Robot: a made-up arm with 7 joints. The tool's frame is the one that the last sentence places.
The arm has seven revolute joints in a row. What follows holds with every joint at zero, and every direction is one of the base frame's. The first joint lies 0.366 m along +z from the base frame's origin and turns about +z. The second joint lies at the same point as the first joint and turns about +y. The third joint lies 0.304 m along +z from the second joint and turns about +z. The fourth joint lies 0.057 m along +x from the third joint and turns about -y. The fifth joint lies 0.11 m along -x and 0.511 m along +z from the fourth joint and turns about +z. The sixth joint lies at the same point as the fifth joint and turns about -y. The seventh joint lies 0.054 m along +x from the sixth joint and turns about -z. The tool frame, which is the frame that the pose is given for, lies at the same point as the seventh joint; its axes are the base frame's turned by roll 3.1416, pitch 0 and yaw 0 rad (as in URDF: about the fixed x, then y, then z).
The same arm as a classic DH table. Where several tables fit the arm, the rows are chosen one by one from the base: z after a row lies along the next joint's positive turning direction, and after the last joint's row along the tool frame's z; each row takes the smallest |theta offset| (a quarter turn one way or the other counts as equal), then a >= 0, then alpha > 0; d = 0 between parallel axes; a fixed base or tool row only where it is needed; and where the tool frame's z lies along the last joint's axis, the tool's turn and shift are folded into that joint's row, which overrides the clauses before.
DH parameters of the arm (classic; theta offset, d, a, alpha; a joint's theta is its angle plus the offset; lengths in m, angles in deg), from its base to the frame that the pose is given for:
joint 1: 0 0.366 0 -90
joint 2: 0 0 0 90
joint 3: 0 0.304 0.057 90
joint 4: 0 0 -0.11 -90
joint 5: 0 0.511 0 90
joint 6: 0 0 0.054 90
joint 7: 0 0 0 0

